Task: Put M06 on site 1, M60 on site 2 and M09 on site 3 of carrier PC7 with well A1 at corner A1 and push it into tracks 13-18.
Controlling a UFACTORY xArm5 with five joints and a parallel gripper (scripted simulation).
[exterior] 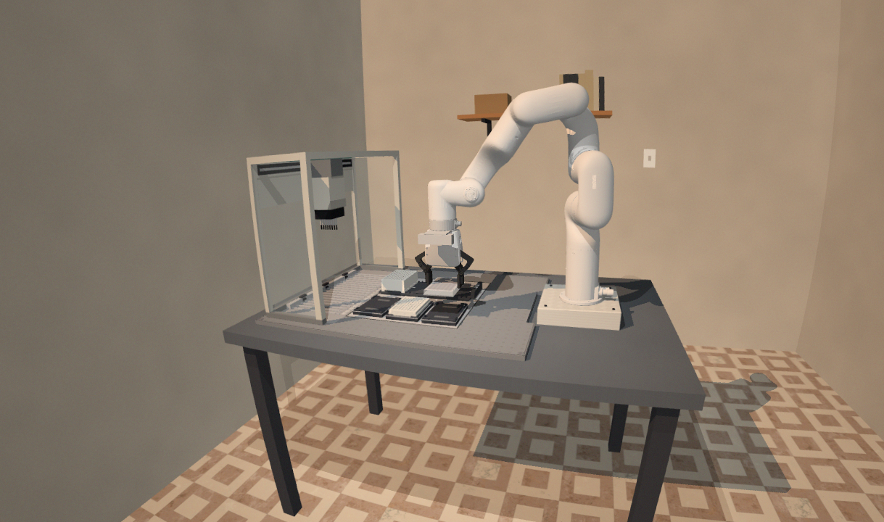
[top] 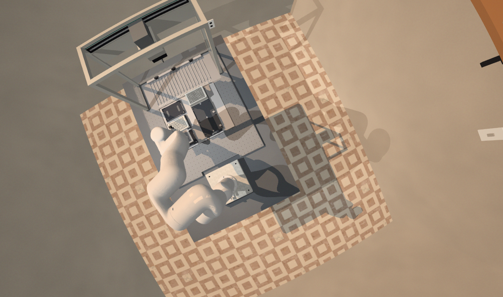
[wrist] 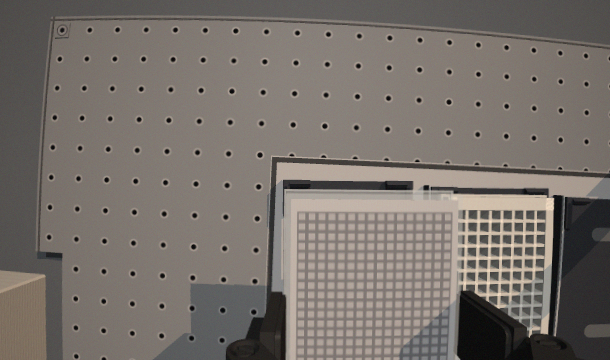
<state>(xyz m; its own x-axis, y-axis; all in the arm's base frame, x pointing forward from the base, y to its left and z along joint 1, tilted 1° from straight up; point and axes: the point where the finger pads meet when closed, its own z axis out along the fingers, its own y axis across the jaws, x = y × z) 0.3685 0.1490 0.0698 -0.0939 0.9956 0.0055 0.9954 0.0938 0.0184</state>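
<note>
Now: hand 130 mm short of the plate carrier PC7, 190 mm to the left of it and 80 mm above it. From my hand the other things lie so: white plate: 110 mm ahead, 10 mm to the left, 80 mm below; plate nest S3: 220 mm ahead, 10 mm to the left, 90 mm below; plate nest S1: 90 mm below.
</note>
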